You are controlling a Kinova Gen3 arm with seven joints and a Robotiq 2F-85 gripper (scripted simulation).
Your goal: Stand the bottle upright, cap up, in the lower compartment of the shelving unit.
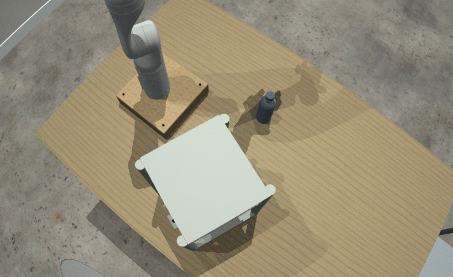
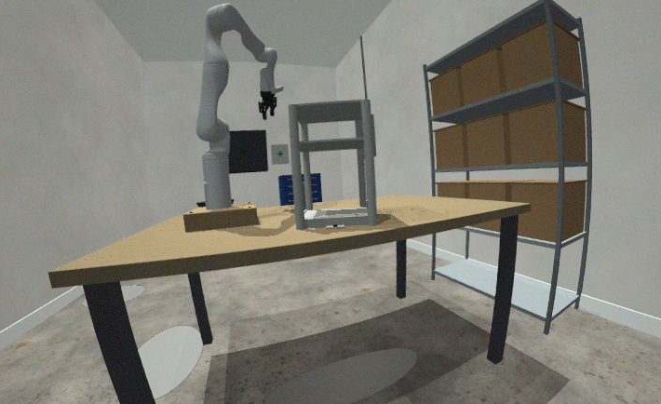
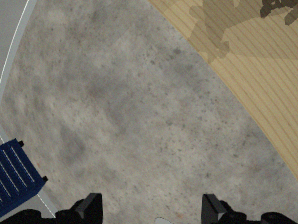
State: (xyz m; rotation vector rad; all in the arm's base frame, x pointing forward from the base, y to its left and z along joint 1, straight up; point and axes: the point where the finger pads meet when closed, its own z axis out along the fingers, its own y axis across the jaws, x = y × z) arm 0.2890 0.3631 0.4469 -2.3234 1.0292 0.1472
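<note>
Right now my hand is 40 cm above the blue-grey bottle, 24 cm to the left of it and 7 cm short of it. The rest, counted from my hand: grey shelving unit 60 cm to the right, 33 cm below, 6 cm ahead.
</note>
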